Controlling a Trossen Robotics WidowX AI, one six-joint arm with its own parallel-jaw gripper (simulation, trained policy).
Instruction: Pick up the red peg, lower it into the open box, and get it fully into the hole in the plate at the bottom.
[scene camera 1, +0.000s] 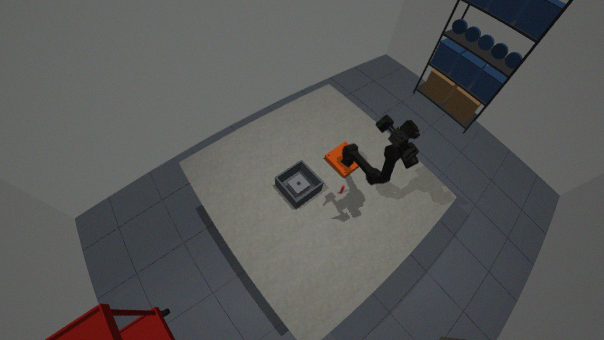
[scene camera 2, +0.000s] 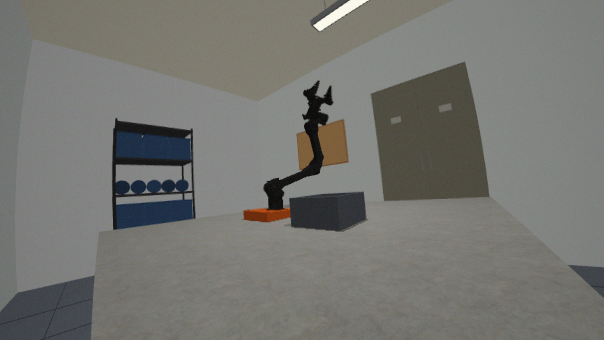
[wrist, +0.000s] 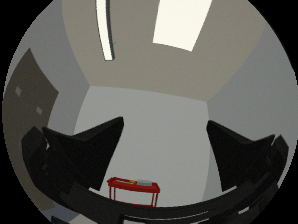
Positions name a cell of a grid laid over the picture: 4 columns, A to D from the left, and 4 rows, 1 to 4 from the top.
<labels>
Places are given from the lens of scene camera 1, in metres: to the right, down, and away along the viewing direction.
gripper (scene camera 1: C2): 0.30, -0.13, 0.78
grey box (scene camera 1: C3): 0.08, 0.08, 1.39
</labels>
